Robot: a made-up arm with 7 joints.
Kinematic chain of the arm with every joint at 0, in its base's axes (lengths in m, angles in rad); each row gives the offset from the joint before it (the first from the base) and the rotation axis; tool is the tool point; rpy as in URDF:
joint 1: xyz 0 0 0.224 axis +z
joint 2: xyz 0 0 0 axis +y
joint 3: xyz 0 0 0.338 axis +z
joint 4: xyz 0.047 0 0 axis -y
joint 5: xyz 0.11 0 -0.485 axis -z
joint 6: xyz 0 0 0 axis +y
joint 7: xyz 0.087 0 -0.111 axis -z
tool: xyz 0 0 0 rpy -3.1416 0 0
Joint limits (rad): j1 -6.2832..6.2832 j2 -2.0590..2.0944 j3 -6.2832..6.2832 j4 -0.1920..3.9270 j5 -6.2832..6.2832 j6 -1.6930..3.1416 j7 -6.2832..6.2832
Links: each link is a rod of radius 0.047 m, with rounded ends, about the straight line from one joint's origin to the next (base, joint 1, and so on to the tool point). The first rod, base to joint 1, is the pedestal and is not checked.
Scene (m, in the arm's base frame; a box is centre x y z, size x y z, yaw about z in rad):
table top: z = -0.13
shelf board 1: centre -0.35 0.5 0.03 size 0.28 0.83 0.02 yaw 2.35
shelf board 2: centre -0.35 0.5 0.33 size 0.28 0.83 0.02 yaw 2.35
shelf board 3: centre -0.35 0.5 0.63 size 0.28 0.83 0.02 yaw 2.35
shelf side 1: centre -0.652 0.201 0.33 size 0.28 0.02 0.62 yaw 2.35
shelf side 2: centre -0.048 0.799 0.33 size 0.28 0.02 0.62 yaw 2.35
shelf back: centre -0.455 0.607 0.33 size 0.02 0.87 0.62 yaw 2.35
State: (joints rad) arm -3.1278 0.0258 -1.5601 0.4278 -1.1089 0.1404 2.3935
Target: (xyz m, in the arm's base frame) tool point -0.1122 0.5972 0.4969
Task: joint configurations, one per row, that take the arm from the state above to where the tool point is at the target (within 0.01 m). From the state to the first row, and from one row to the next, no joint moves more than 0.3 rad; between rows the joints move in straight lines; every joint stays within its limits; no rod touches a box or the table.
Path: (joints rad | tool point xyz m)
1: -3.3619 -0.1807 -1.5809 0.4339 -1.1613 -0.1413 2.3898 | -0.0139 0.4432 0.1147
2: -3.5959 -0.3871 -1.6016 0.4400 -1.2137 -0.4230 2.3861 | 0.0674 0.4389 0.1756
3: -3.8300 -0.5936 -1.6224 0.4462 -1.2662 -0.7047 2.3824 | 0.1647 0.3972 0.2365
4: -4.0641 -0.8000 -1.6432 0.4523 -1.3186 -0.9864 2.3787 | 0.2575 0.3116 0.2843
5: -4.2981 -1.0065 -1.6640 0.4584 -1.3710 -1.2681 2.3750 | 0.3229 0.1900 0.3087
6: -4.0390 -0.8519 -1.5642 0.6071 -1.2967 -0.9750 2.3796 | 0.3013 0.3260 0.3493
7: -3.7798 -0.6973 -1.4645 0.7559 -1.2224 -0.6819 2.3843 | 0.2204 0.4575 0.3952
8: -3.5207 -0.5427 -1.3647 0.9046 -1.1481 -0.3887 2.3889 | 0.0787 0.5574 0.4458
9: -3.2615 -0.3881 -1.2650 1.0533 -1.0738 -0.0956 2.3935 | -0.1122 0.5972 0.4969

